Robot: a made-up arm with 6 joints.
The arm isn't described. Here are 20 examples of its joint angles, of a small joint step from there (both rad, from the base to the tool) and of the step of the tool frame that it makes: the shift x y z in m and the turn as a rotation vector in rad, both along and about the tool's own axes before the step.
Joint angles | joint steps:
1: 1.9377 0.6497 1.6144 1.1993 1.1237 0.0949 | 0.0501 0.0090 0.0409 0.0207 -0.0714 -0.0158
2: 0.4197 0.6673 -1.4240 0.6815 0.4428 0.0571 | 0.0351 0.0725 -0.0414 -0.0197 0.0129 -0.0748
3: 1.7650 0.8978 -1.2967 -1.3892 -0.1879 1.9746 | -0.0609 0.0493 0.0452 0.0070 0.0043 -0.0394
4: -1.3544 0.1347 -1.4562 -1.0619 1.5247 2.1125 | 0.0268 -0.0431 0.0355 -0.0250 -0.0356 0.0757
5: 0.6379 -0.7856 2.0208 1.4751 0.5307 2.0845 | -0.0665 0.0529 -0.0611 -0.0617 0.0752 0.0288
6: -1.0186 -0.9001 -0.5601 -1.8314 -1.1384 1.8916 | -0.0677 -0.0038 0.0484 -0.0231 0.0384 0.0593
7: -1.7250 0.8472 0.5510 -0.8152 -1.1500 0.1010 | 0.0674 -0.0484 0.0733 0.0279 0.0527 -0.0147
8: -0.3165 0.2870 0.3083 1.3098 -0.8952 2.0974 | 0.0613 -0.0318 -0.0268 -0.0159 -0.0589 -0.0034
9: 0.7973 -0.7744 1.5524 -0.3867 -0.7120 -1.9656 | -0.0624 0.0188 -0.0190 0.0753 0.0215 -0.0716
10: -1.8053 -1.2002 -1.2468 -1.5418 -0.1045 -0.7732 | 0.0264 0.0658 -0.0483 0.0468 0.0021 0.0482
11: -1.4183 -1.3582 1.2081 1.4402 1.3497 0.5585 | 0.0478 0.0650 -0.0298 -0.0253 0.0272 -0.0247
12: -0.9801 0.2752 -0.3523 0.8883 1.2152 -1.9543 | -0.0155 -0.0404 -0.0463 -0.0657 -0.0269 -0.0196
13: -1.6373 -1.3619 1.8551 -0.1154 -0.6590 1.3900 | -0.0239 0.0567 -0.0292 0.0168 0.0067 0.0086
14: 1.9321 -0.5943 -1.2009 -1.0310 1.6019 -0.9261 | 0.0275 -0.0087 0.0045 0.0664 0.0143 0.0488
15: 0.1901 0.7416 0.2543 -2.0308 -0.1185 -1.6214 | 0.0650 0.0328 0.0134 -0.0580 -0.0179 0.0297
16: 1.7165 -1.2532 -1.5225 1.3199 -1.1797 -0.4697 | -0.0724 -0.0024 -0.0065 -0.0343 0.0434 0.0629
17: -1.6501 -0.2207 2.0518 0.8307 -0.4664 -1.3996 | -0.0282 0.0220 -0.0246 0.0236 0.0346 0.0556
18: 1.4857 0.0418 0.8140 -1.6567 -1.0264 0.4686 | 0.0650 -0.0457 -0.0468 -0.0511 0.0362 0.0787
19: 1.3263 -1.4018 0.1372 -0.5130 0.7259 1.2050 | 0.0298 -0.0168 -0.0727 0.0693 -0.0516 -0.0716
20: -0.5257 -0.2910 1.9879 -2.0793 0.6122 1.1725 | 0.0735 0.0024 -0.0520 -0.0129 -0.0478 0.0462
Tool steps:
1: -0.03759 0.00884 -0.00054 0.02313 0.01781 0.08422
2: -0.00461 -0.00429 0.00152 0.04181 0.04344 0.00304
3: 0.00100 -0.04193 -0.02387 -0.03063 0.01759 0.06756
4: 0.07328 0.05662 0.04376 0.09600 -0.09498 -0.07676
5: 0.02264 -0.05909 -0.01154 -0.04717 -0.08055 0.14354
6: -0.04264 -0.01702 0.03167 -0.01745 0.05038 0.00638
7: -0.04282 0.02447 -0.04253 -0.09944 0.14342 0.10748
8: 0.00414 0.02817 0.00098 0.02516 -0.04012 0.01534
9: -0.00313 -0.04827 0.01540 -0.13707 0.03900 0.09165
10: 0.03214 -0.00996 -0.02086 0.05637 0.04894 -0.03707
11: 0.03733 -0.03172 -0.03650 -0.09161 0.04479 -0.09839
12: 0.01170 -0.02810 -0.01646 0.03283 -0.00707 0.11576
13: 0.00799 0.02813 0.00163 0.04857 -0.00433 0.03891
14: -0.00141 0.00571 -0.01119 -0.00372 -0.08658 -0.04844
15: -0.00297 0.02508 0.00852 0.05780 -0.08345 0.02183
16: 0.03065 -0.01039 -0.01178 0.03787 -0.00863 -0.06875
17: 0.00713 -0.00206 0.00314 -0.01763 -0.01386 -0.04638
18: 0.08020 0.04656 0.02274 0.02226 -0.16949 0.02971
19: 0.00888 -0.02975 0.02010 0.00222 0.05438 -0.03706
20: 0.09991 -0.03365 -0.01589 -0.01058 -0.10999 -0.09584
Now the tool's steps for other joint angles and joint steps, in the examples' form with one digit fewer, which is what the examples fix.
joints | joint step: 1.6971 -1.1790 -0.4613 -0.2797 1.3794 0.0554 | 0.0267 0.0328 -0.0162 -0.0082 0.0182 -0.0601
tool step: -0.0129 -0.0151 -0.0091 0.0049 0.0736 0.0196
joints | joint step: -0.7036 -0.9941 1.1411 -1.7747 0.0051 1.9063 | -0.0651 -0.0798 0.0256 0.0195 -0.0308 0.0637
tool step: -0.0680 0.0374 0.0360 0.0882 0.0766 -0.0065
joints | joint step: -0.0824 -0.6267 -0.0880 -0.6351 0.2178 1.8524 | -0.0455 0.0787 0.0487 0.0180 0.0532 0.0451
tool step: -0.0935 -0.0261 0.0014 -0.0085 0.0840 -0.0140
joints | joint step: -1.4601 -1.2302 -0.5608 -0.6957 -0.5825 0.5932 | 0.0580 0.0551 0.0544 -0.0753 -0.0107 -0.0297
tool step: 0.0374 -0.0224 0.0260 0.0058 -0.0460 -0.0394
